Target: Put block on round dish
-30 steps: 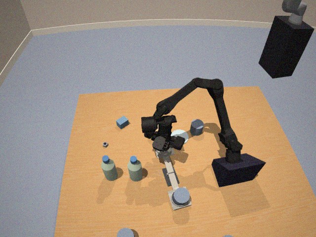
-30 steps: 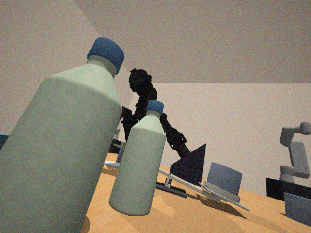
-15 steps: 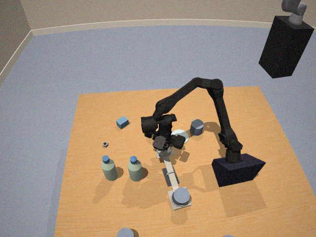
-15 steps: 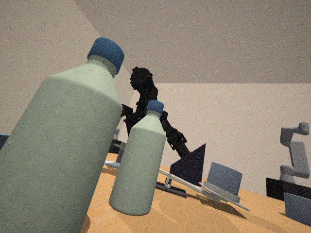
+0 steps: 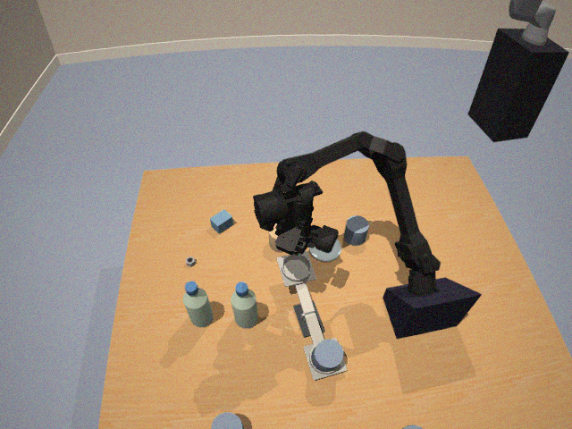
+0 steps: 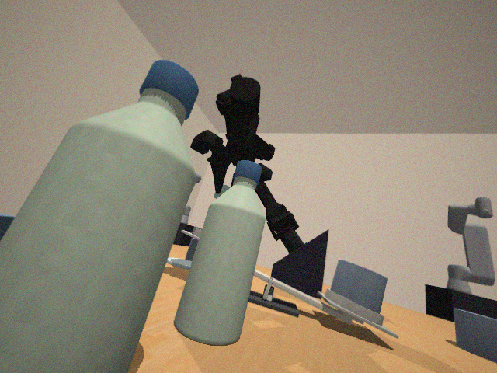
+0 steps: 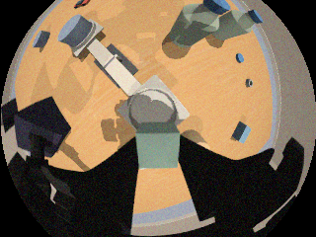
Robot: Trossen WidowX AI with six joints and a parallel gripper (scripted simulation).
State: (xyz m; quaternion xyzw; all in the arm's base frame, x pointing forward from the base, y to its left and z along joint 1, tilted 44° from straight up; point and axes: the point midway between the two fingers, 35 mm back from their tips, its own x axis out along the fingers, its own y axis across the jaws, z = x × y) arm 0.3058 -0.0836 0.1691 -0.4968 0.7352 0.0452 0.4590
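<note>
Now: gripper tip 16 cm above the pale blue round dish, 12 cm past it and 10 cm to the left of it. Also, from my gripper tip: grey-blue cup 28 cm to the left, 10 cm below, 1 cm behind; tan cylinder 16 cm to the right, 13 cm below, 1 cm behind; pale green block 1 cm above.
</note>
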